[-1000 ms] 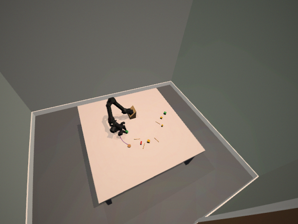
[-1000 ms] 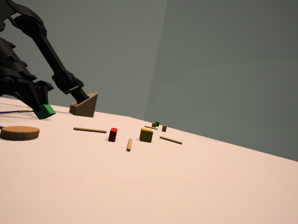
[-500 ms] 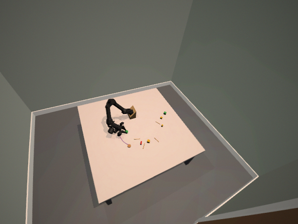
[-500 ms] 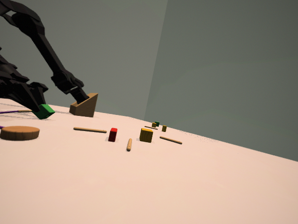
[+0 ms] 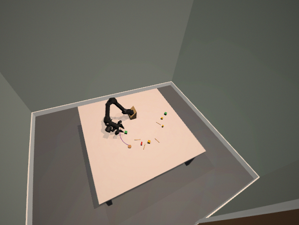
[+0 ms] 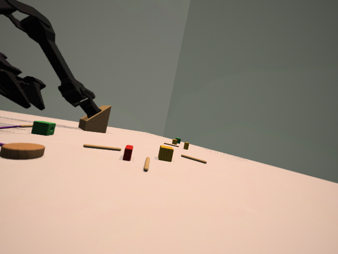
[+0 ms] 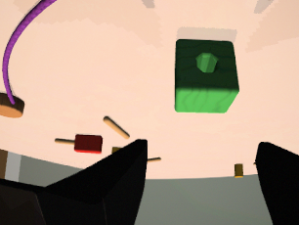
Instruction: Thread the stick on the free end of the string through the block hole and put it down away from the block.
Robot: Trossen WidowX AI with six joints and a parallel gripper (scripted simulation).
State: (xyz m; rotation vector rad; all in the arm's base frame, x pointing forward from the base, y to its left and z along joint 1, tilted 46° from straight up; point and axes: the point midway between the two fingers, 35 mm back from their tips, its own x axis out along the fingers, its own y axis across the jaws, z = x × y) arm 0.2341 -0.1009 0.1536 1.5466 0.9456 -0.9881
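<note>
Right now the green block is 4 cm below my gripper tip and 2 cm to the left of it. Round my gripper tip: red block (20 cm ahead, 17 cm to the left, 5 cm below); thin wooden stick (9 cm behind, 6 cm below, 2 cm to the right); round wooden button (20 cm ahead, 5 cm below, 3 cm to the left).
</note>
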